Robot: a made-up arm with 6 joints.
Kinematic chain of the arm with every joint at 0, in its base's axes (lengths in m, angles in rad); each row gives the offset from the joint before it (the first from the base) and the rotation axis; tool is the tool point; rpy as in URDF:
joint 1: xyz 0 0 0.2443 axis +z
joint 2: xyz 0 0 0 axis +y
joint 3: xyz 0.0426 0 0.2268 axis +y
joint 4: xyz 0.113 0 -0.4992 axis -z
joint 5: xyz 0 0 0 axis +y
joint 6: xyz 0.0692 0 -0.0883 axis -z
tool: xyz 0 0 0 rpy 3.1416 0 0
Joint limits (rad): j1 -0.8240..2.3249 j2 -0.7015..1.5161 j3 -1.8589..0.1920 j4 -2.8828..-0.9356 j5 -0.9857..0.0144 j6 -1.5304..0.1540
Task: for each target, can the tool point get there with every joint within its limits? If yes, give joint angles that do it. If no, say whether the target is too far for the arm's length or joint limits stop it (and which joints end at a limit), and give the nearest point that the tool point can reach.
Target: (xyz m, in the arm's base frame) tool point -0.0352 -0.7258 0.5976
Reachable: no: joint limits stop it (at a limit: joint 2, joint 3, joint 4, joint 5) | nearest point -0.0175 -0.3606 0.2478 | short by 0.506 m
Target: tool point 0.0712 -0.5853 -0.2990
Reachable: no: joint limits stop it (at a limit: joint 2, joint 4, joint 5) | nearest point 0.0350 -0.2876 -0.1119 | short by 0.353 m
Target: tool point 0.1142 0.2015 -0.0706
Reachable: yes | joints 0.7514 -0.1636 -0.0756 -2.0093 -0.0860 -1.3082
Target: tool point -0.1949 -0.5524 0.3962
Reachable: no: joint limits stop it (at a limit: joint 2, joint 3, joint 4, joint 5) | nearest point -0.1201 -0.3405 0.2478 | short by 0.269 m
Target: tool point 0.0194 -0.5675 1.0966
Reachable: no: too far | nearest point 0.2385 -0.2321 0.9036 | short by 0.445 m
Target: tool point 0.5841 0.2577 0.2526
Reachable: yes | joints 0.2940 0.1663 -1.1312 -1.1856 -0.1747 -0.2068
